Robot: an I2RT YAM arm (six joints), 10 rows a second.
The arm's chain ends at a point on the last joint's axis. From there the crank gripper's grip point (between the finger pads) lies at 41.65 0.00 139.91 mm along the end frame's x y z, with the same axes.
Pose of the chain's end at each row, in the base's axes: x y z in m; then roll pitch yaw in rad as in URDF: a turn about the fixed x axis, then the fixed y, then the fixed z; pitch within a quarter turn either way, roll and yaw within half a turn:
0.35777 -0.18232 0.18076 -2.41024 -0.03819 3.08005
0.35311 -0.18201 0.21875 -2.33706 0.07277 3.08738
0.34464 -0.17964 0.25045 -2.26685 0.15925 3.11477
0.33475 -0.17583 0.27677 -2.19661 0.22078 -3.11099
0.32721 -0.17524 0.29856 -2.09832 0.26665 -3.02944
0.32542 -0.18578 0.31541 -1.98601 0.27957 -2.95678
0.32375 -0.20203 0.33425 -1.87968 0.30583 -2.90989
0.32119 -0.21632 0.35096 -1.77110 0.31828 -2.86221
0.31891 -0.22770 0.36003 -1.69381 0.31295 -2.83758
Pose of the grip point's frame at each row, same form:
0.30651 -0.27278 0.07830 -2.41024 -0.03819 3.08005
0.31321 -0.28080 0.11896 -2.33706 0.07277 3.08738
0.31487 -0.28624 0.15527 -2.26685 0.15925 3.11477
0.31554 -0.28987 0.18769 -2.19661 0.22078 -3.11099
0.31926 -0.29779 0.21964 -2.09832 0.26665 -3.02944
0.32490 -0.31612 0.24967 -1.98601 0.27957 -2.95678
0.32817 -0.33794 0.28115 -1.87968 0.30583 -2.90989
0.32935 -0.35662 0.31149 -1.77110 0.31828 -2.86221
0.32771 -0.37047 0.33087 -1.69381 0.31295 -2.83758

